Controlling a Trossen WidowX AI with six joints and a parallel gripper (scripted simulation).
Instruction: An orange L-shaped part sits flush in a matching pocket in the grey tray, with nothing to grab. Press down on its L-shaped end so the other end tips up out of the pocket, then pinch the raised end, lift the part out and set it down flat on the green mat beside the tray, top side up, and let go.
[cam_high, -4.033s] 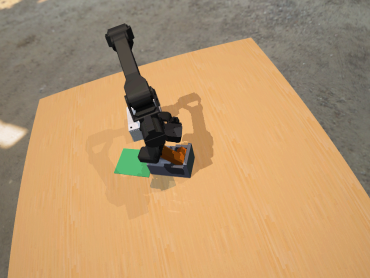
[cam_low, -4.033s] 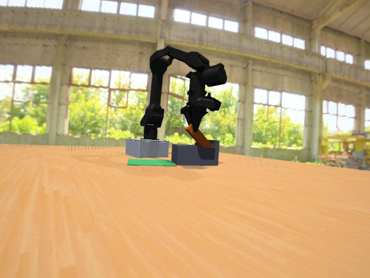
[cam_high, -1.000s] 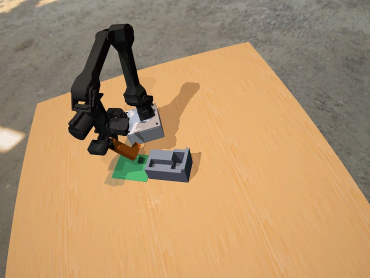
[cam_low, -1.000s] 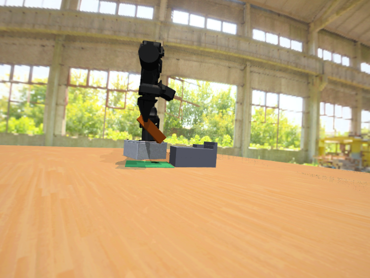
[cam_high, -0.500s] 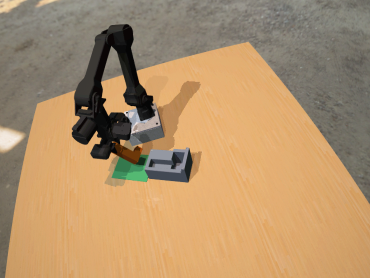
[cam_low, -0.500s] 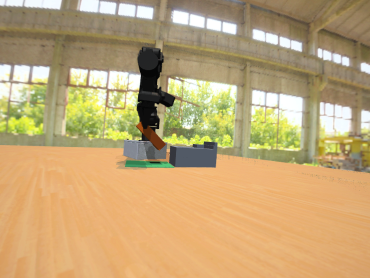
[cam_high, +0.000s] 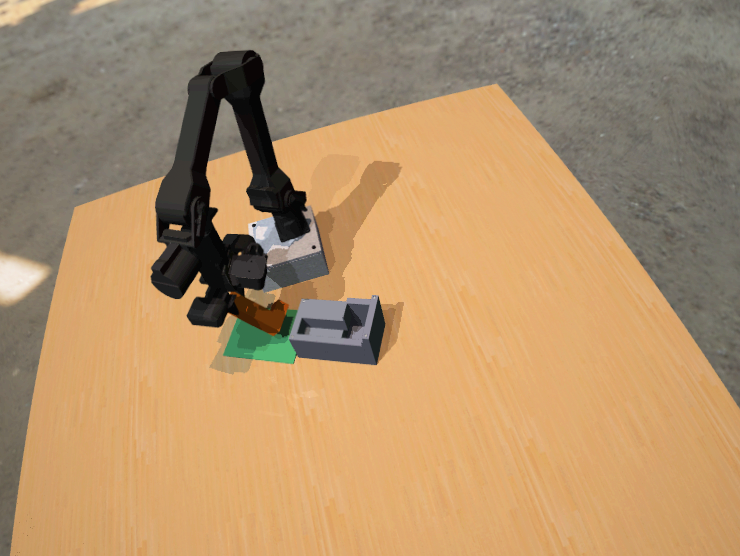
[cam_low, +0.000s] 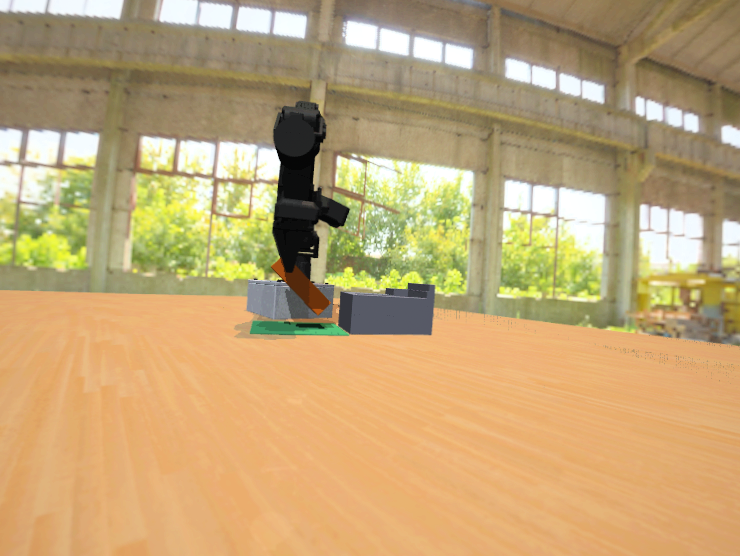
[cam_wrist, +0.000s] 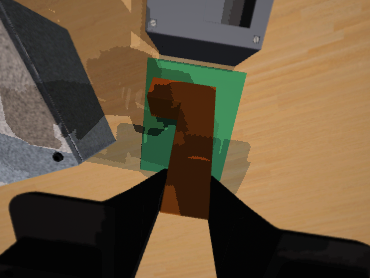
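My gripper tip is now 1 cm short of the green mat, 2 cm to the right of it and 11 cm above it. The rest, counted from my gripper tip: orange L-shaped part: 4 cm to the left, 3 cm below.
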